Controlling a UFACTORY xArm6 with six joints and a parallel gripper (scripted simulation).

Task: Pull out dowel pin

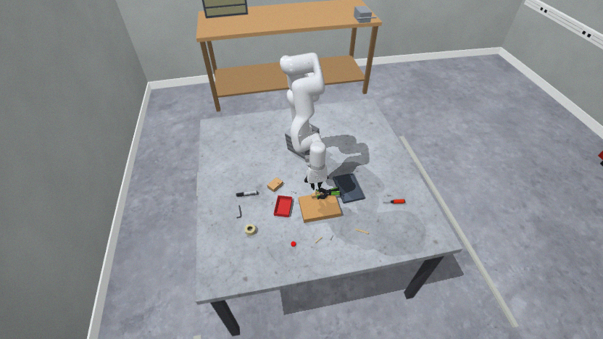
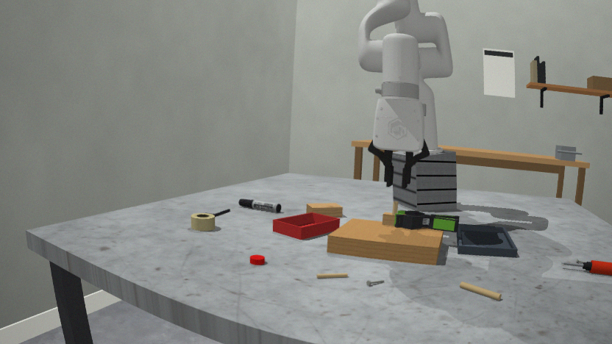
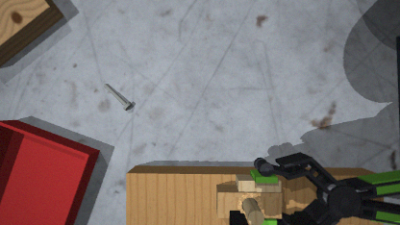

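Right now my hand is 7 cm above the dowel pin. Also, from my hand: red tray 18 cm to the right, 12 cm below, 4 cm ahead; bench board 11 cm below, 5 cm ahead, 1 cm to the left; wooden block 9 cm below.
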